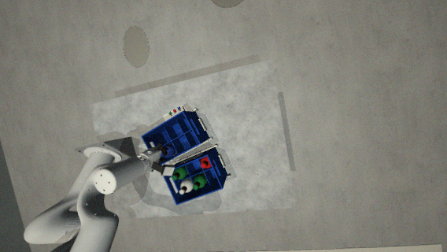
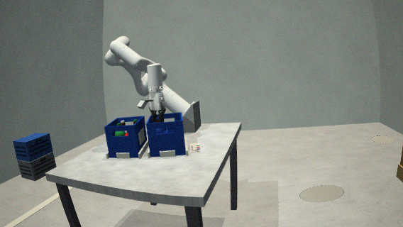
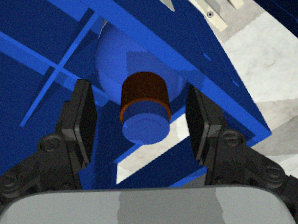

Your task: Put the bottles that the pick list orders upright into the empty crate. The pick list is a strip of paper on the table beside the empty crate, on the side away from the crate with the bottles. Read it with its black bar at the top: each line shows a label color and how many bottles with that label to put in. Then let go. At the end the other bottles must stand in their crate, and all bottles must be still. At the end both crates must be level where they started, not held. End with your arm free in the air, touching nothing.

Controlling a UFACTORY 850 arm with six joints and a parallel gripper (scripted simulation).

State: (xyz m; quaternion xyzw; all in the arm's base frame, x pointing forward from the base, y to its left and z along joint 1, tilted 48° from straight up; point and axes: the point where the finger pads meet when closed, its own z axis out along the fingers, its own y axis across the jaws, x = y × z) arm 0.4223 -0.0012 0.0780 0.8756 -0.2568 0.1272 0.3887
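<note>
Now: the red-label bottle 210 mm ahead of my hand, 100 mm to the right of it and 70 mm below it. From my hand the other things lie so: green-label bottle (40 mm ahead, 130 mm to the right, 70 mm below); white-label bottle (60 mm ahead, 210 mm to the right, 70 mm below); blue-label bottle (70 mm below).
</note>
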